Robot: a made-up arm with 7 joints. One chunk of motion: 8 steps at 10 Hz.
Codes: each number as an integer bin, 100 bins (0 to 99) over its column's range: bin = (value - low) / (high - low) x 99, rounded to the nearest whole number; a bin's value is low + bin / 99 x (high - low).
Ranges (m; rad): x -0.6..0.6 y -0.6..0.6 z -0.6..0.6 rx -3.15..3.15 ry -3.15..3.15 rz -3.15..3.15
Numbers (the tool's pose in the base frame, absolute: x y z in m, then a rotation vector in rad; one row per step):
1: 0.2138 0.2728 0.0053 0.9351 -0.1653 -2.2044
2: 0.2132 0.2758 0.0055 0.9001 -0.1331 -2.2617
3: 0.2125 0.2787 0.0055 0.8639 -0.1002 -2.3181
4: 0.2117 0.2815 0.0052 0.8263 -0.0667 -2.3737
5: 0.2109 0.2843 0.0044 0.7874 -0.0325 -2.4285
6: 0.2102 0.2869 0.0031 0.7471 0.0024 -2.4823
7: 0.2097 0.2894 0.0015 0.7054 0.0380 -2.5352
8: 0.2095 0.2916 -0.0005 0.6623 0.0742 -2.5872
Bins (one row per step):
1: 67 72 50 64 47 15
2: 67 72 50 64 47 14
3: 67 72 50 63 48 13
4: 67 73 50 62 48 12
5: 67 73 50 62 49 11
6: 67 73 50 61 50 10
7: 67 73 50 61 50 10
8: 67 74 49 60 51 9

